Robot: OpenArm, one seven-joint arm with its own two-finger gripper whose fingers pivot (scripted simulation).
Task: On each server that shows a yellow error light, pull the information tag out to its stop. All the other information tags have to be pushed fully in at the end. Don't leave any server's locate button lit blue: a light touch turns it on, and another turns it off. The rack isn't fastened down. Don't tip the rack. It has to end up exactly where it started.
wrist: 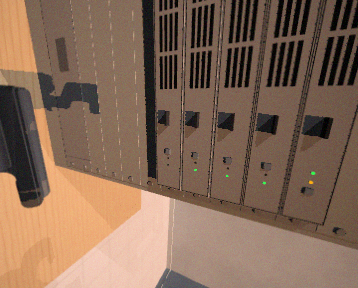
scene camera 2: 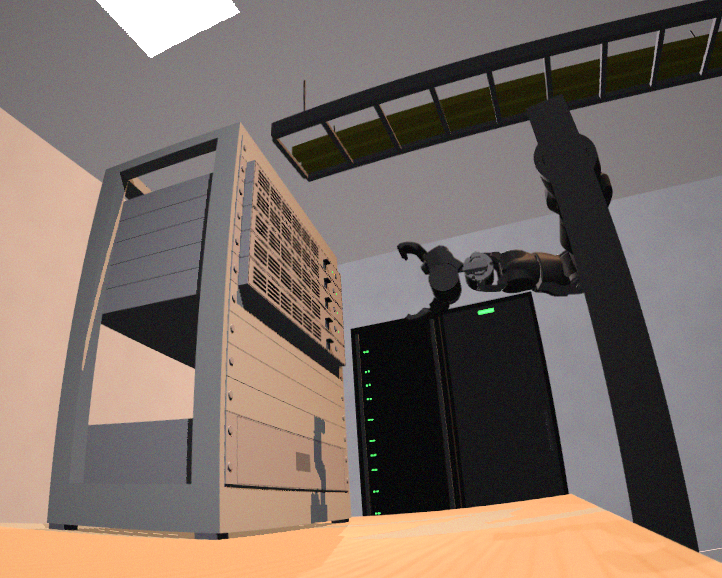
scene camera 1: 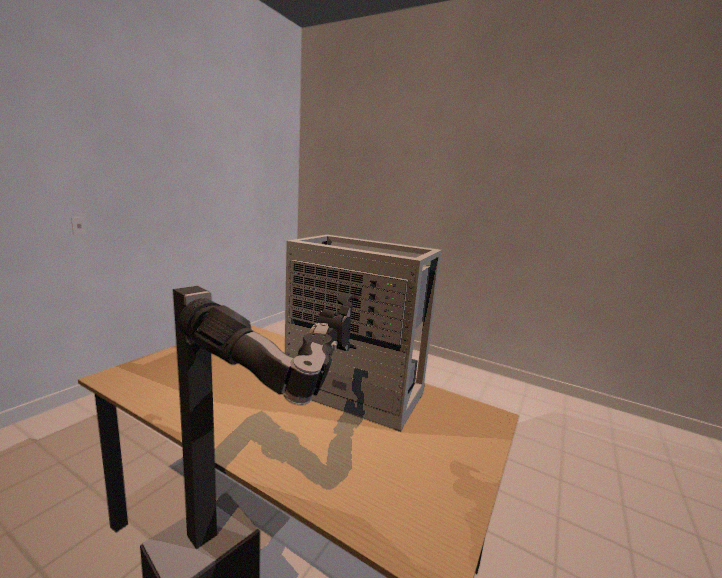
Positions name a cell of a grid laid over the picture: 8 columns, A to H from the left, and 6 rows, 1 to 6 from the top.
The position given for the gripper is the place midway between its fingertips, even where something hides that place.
In view: the gripper (scene camera 2: E3) and an arm post (scene camera 2: H6).
The gripper shows as well in scene camera 1 (scene camera 1: D4). The arm post is seen too in scene camera 1 (scene camera 1: C4).
